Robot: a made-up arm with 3 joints. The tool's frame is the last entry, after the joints.
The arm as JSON. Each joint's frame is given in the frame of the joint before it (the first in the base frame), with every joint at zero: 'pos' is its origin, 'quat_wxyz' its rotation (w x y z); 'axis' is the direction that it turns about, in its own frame. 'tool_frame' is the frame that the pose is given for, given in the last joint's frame.
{
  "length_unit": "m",
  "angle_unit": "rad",
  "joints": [
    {
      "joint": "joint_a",
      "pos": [
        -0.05,
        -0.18,
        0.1
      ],
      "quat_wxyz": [
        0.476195,
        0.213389,
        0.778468,
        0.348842
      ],
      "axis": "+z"
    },
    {
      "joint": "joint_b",
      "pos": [
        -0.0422,
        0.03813,
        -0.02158
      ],
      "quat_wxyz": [
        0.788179,
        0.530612,
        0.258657,
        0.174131
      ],
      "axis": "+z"
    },
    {
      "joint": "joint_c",
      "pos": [
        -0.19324,
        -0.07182,
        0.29
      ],
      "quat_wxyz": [
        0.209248,
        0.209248,
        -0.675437,
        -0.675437
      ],
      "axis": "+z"
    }
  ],
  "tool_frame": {
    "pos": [
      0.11,
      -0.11,
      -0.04
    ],
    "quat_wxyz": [
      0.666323,
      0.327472,
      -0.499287,
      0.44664
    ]
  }
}
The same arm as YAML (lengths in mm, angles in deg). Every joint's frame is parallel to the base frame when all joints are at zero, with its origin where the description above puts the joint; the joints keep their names.
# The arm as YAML. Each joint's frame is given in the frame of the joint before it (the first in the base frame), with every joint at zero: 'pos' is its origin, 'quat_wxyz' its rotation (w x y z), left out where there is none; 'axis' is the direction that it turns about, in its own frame. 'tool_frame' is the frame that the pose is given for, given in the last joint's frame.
length_unit: mm
angle_unit: deg
joints:
  - joint: joint_a
    pos: [-50.0, -180.0, 100.0]
    axis: [0.890284, 0.339894, -0.303095]
  - joint: joint_b
    pos: [0.0, -10.0, 60.0]
    axis: [0.0, 0.0, -1.0]
  - joint: joint_c
    pos: [50.0, -200.0, -290.0]
    axis: [1.0, 0.0, 0.0]
tool_frame:
  pos: [-40.0, -110.0, 110.0]
  quat_wxyz: [0.969862, -0.195749, 0.143102, -0.023933]

